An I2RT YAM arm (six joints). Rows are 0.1 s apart.
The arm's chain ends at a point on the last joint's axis. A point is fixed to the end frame.
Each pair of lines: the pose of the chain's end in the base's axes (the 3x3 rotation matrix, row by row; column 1 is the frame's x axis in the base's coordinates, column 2 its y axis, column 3 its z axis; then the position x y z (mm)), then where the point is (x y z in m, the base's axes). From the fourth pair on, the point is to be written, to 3 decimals.
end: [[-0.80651, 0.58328, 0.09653], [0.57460, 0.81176, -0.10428], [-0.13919, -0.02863, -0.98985]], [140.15, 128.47, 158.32]
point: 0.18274 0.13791 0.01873
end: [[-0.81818, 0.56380, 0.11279], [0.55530, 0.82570, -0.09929], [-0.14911, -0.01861, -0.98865]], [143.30, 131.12, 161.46]
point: 0.18759 0.14195 0.02250
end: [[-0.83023, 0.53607, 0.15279], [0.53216, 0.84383, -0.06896], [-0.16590, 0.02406, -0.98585]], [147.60, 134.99, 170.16]
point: 0.19664 0.15099 0.03331
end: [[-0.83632, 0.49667, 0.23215], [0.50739, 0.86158, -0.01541], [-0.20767, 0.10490, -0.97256]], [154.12, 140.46, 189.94]
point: 0.213 0.165 0.058
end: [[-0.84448, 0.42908, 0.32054], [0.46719, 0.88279, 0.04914], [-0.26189, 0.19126, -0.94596]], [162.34, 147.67, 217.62]
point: 0.231 0.182 0.093
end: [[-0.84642, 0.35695, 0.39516], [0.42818, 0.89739, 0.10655], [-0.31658, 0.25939, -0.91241]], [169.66, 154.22, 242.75]
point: 0.247 0.198 0.126
